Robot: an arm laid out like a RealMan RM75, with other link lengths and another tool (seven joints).
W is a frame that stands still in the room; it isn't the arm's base.
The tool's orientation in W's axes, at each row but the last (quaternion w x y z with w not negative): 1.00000, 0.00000, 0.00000, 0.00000; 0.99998, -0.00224, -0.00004, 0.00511; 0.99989, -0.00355, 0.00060, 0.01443; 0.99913, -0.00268, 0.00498, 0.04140; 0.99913, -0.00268, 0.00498, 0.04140; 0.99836, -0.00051, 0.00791, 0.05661; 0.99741, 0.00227, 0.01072, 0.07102; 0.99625, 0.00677, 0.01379, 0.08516
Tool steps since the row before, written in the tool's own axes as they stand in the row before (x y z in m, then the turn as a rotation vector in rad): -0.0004, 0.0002, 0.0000, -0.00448, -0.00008, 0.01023; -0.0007, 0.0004, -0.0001, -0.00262, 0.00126, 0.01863; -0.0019, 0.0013, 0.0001, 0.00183, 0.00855, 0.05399; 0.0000, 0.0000, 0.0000, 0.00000, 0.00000, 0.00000; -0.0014, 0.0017, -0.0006, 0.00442, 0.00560, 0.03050; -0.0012, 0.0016, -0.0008, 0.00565, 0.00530, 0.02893; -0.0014, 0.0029, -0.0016, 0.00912, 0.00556, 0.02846; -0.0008, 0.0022, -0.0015, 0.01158, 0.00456, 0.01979
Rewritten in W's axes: -0.0004, 0.0002, 0.0000, -0.00448, -0.00008, 0.01023; -0.0007, 0.0004, -0.0001, -0.00263, 0.00132, 0.01862; -0.0019, 0.0012, 0.0001, 0.00164, 0.00898, 0.05393; 0.0000, 0.0000, 0.0000, 0.00000, 0.00000, 0.00000; -0.0015, 0.0016, -0.0006, 0.00424, 0.00612, 0.03043; -0.0014, 0.0015, -0.0008, 0.00547, 0.00596, 0.02884; -0.0018, 0.0027, -0.0016, 0.00886, 0.00671, 0.02829; -0.0012, 0.0020, -0.0014, 0.01120, 0.00624, 0.01955
